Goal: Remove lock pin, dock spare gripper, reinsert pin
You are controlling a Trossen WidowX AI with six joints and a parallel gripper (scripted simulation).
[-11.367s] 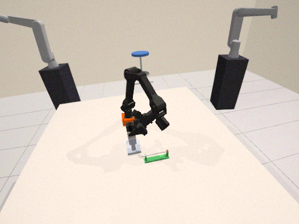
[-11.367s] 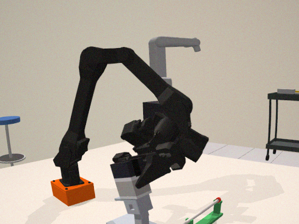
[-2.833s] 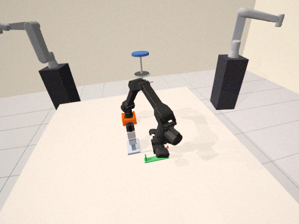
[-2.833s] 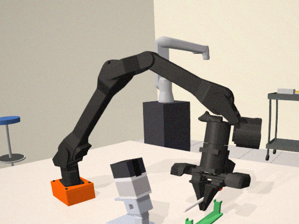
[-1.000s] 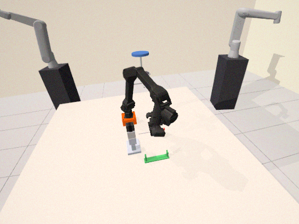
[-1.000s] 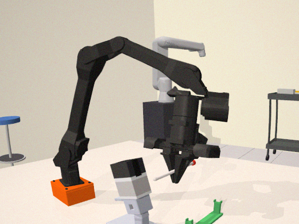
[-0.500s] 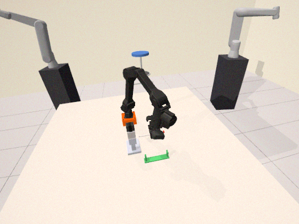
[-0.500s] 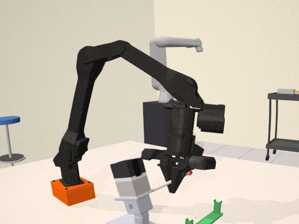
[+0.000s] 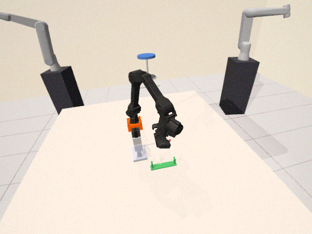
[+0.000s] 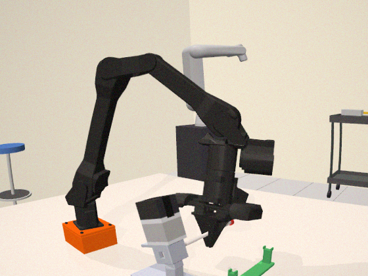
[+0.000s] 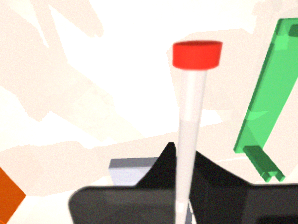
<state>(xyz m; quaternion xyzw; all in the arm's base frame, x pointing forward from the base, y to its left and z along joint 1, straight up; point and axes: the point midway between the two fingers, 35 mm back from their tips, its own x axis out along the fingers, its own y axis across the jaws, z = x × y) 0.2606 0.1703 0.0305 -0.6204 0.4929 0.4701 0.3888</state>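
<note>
Now: gripper tip 10 mm short of the grey mount and 110 mm to the left of it. Also, from my gripper tip: green cradle 90 mm ahead, 30 mm to the left, 30 mm below; then spare gripper 10 mm ahead, 110 mm to the right, 80 mm above.
</note>
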